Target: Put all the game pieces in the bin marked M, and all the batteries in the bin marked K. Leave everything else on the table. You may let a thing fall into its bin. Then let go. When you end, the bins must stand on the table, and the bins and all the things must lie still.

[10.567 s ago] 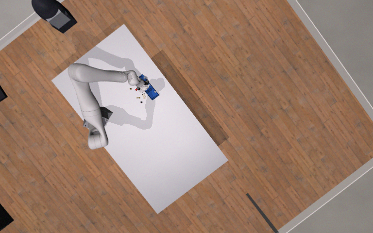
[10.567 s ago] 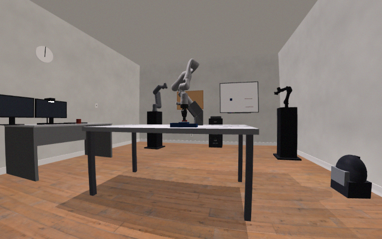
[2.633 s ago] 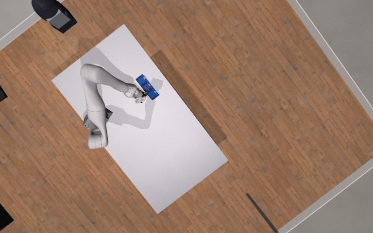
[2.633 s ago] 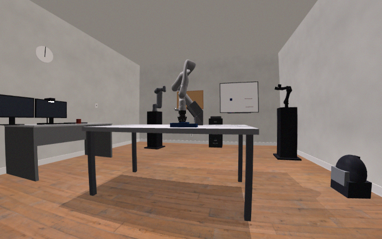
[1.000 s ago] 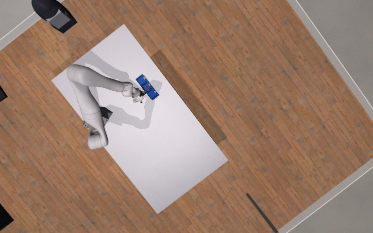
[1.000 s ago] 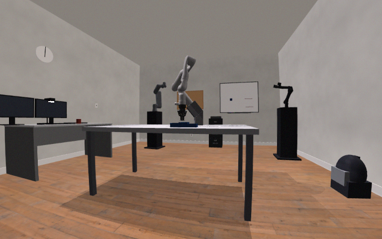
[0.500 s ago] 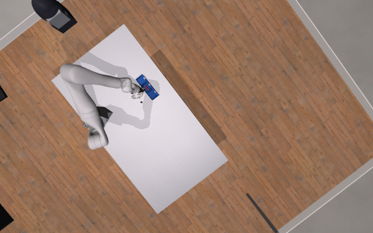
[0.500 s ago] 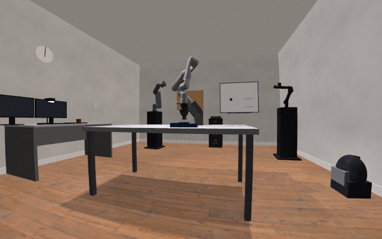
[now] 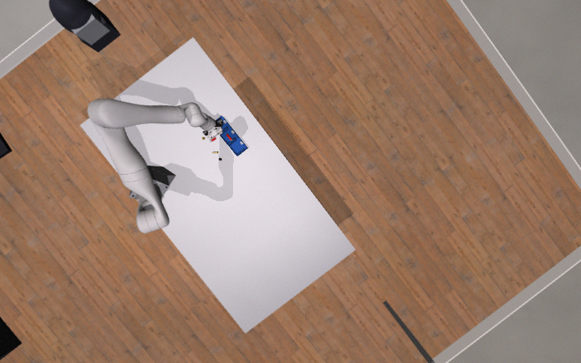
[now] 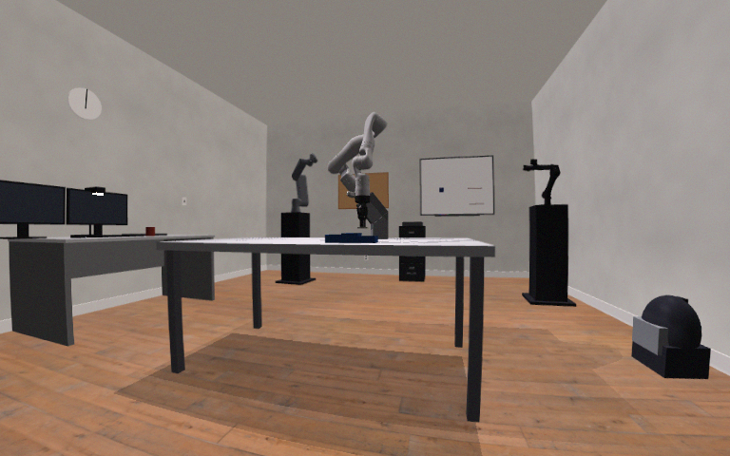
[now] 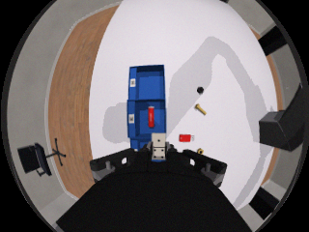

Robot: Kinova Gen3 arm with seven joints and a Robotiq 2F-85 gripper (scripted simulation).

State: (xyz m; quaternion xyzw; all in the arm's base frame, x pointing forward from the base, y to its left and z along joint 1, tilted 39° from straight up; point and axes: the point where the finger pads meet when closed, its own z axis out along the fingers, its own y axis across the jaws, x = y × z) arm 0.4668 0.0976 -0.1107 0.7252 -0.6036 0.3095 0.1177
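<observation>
The bin lies 30 mm ahead of my hand, 50 mm to the right of it and 70 mm below it. The rest, counted from my hand: red cylinder: 20 mm ahead, 50 mm to the right, 80 mm below; white tile: 20 mm below; black piece: 100 mm behind, 140 mm to the right, 90 mm below.
</observation>
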